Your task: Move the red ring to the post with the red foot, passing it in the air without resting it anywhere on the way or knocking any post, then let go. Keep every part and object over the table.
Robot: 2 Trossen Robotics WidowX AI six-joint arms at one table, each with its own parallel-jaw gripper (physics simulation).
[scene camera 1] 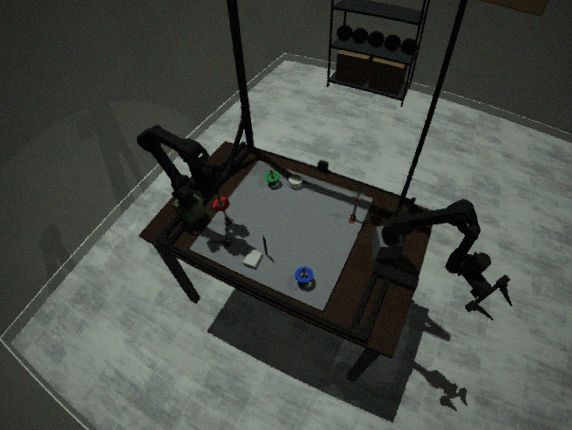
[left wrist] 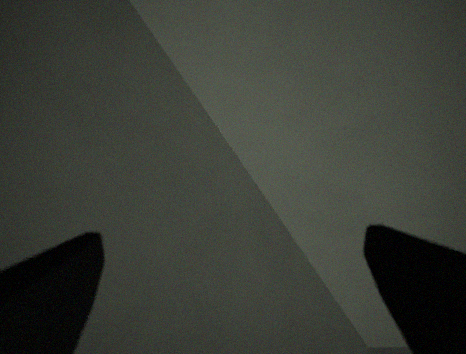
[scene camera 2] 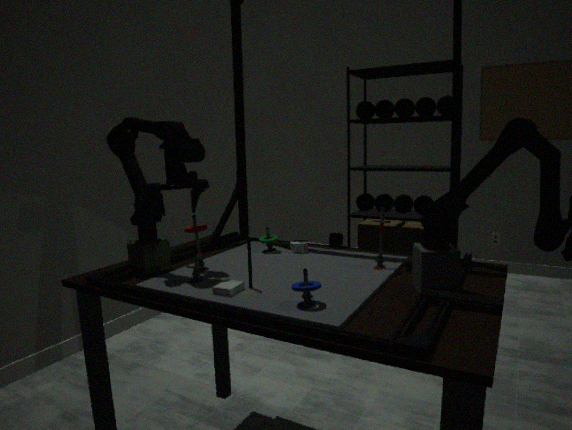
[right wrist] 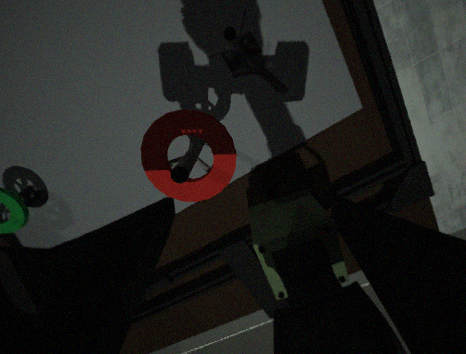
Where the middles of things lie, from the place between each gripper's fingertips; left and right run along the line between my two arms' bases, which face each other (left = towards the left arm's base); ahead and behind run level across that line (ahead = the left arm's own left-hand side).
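Scene:
Here is the tall grey post (right wrist: 184, 164), and my right hand is 9 cm above it, 3 cm past it and 4 cm to the right of it. My left gripper, I see, is 114 cm to the left of the post, 26 cm past it and 5 cm above it.

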